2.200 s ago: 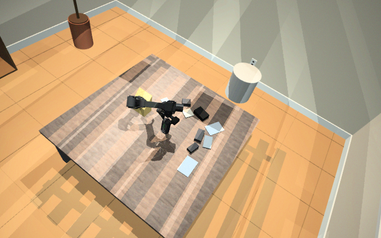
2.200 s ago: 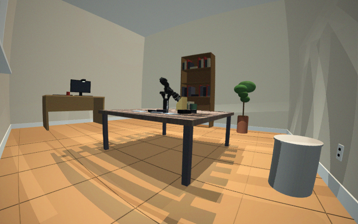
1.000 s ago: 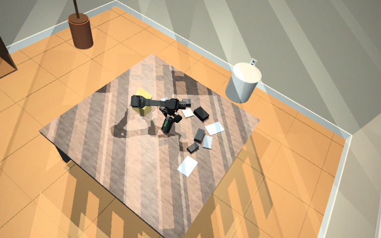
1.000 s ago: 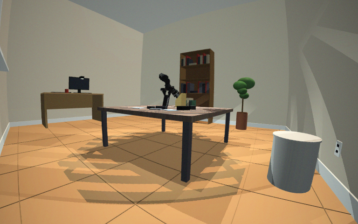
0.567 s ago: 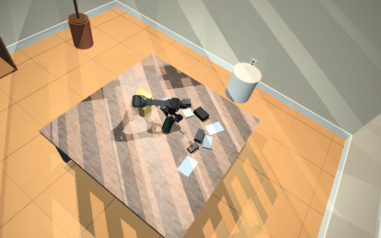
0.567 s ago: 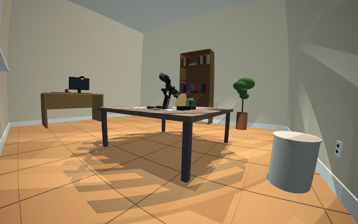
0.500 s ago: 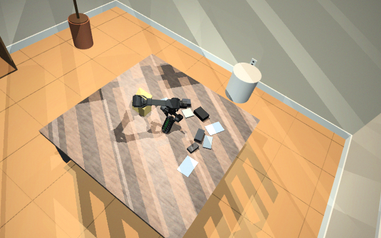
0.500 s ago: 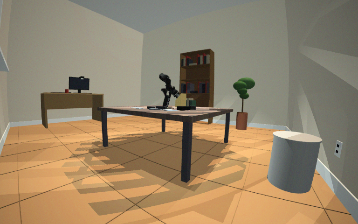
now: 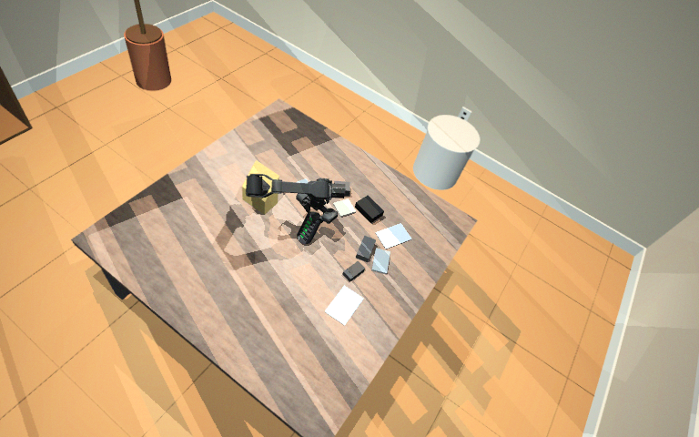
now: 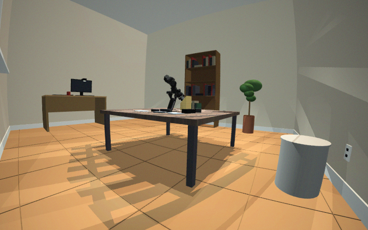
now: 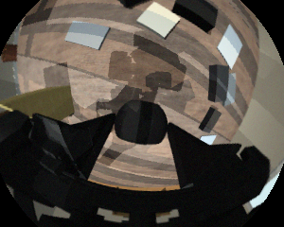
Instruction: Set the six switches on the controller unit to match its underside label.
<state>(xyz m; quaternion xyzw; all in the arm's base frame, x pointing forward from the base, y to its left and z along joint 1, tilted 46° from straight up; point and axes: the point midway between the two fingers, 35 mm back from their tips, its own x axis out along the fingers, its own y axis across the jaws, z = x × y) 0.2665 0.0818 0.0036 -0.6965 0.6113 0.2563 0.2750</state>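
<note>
The cream card is 22 cm to the left of my gripper tip and 12 cm below it. From my gripper tip the other things lie so: dark box: 9 cm ahead, 30 cm to the left, 11 cm below; grey plate: 31 cm ahead, 12 cm to the left, 12 cm below.
</note>
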